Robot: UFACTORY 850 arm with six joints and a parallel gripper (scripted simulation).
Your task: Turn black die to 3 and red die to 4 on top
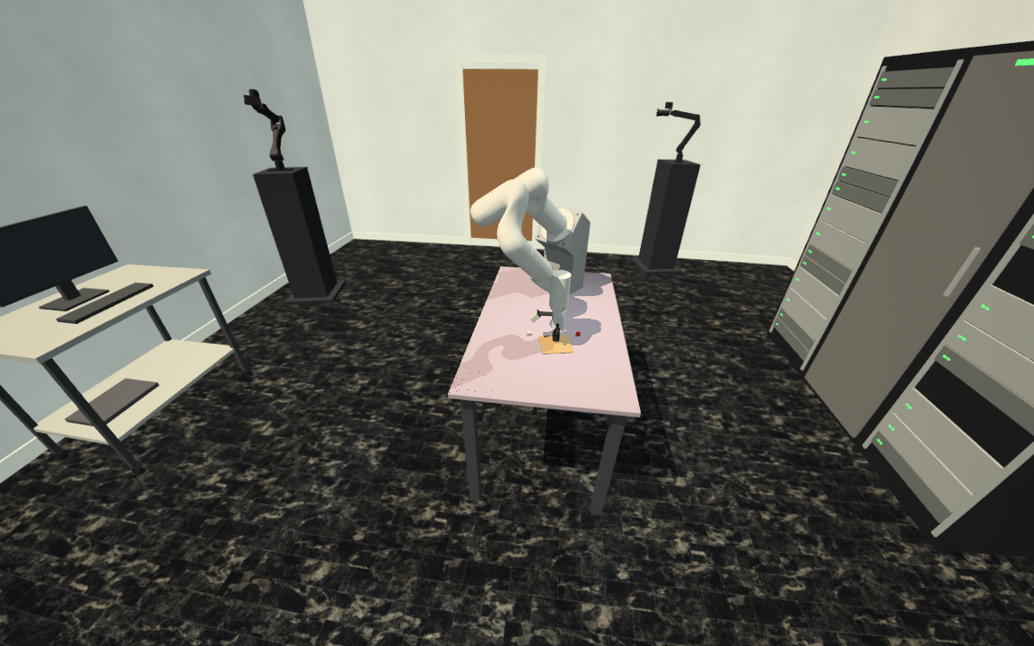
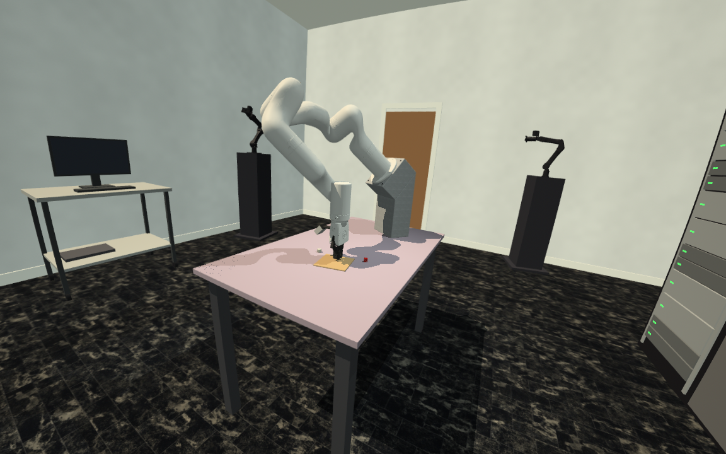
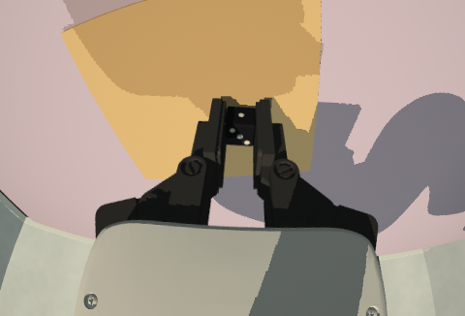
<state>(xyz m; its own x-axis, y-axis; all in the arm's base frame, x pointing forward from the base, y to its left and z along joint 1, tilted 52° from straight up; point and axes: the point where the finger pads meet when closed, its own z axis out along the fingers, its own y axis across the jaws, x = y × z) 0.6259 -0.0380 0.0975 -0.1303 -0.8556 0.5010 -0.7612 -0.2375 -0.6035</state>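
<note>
The black die is 10 mm below my hand. Also, from my hand: mat: 20 mm ahead, 30 mm below; then red die: 40 mm behind, 120 mm to the left, 20 mm below; then white die: 60 mm behind, 120 mm to the right, 20 mm below.
</note>
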